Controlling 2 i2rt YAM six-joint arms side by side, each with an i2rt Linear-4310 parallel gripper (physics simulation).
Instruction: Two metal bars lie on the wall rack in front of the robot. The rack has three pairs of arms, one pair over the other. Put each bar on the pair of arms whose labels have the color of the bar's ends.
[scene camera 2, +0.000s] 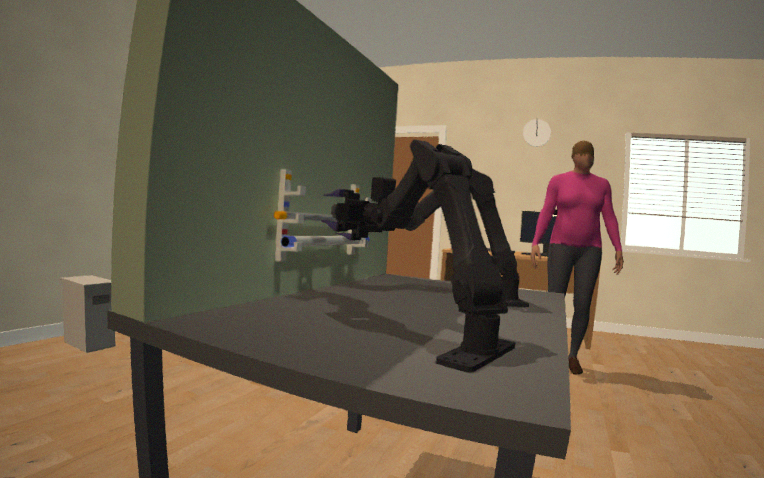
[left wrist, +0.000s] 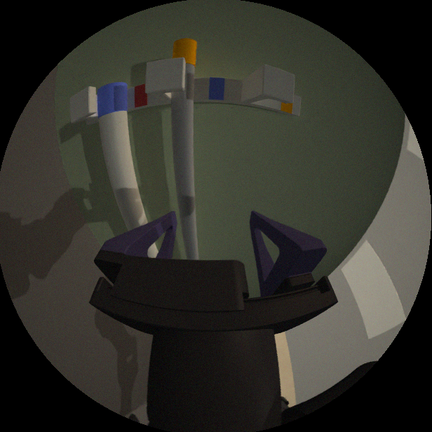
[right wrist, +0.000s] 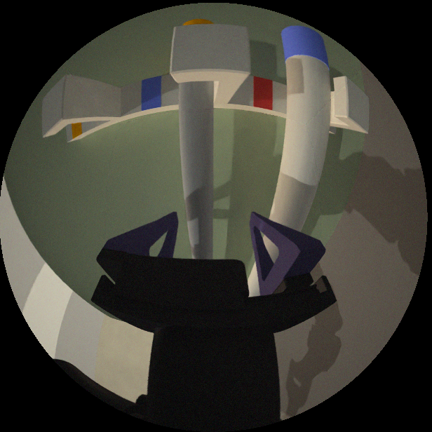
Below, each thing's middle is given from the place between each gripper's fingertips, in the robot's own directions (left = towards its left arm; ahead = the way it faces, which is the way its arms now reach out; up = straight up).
The orange-ended bar (right wrist: 195, 98) is 9 cm to the right of my left hand, 3 cm below it and 3 cm ahead of it. From my left hand the other things lie so: blue-ended bar (right wrist: 307, 122) 11 cm to the right, 10 cm below, 2 cm ahead; then white rack upright (scene camera 2: 282, 224) 12 cm to the left, 3 cm below, 3 cm ahead.
My right gripper is now 8 cm to the right of the blue-ended bar, 6 cm above it and 3 cm past it. The rest, counted from my right hand: orange-ended bar 10 cm to the left, 2 cm behind, 1 cm above; then white rack upright 30 cm to the left, 2 cm behind, 1 cm above.
